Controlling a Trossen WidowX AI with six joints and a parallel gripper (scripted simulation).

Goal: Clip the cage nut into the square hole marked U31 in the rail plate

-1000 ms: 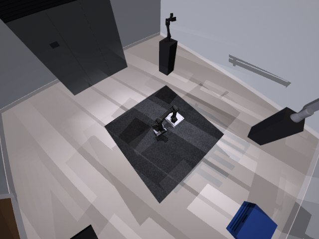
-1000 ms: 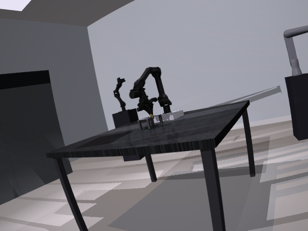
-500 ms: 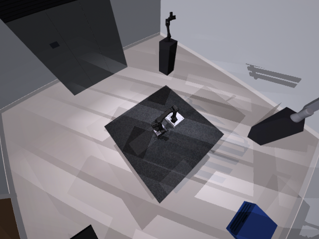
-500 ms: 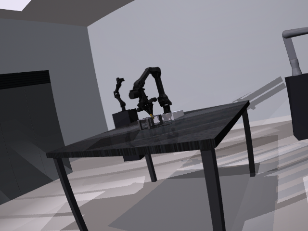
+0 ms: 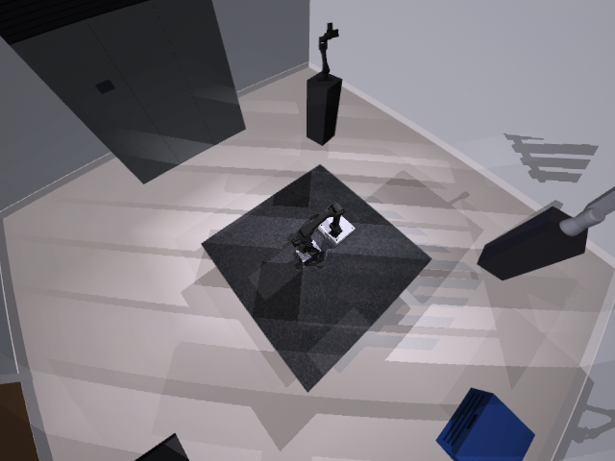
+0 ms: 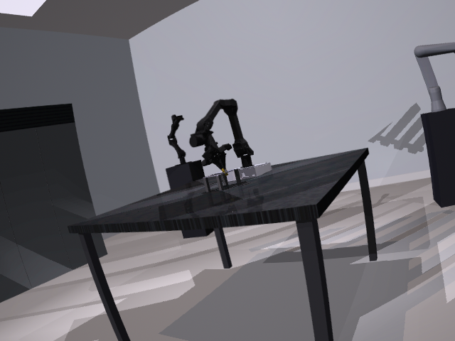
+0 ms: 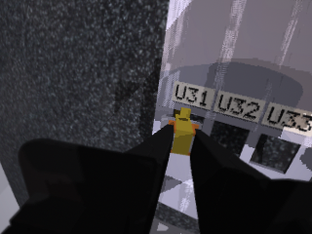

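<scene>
The yellow cage nut lies 1 cm below my gripper tip.
</scene>
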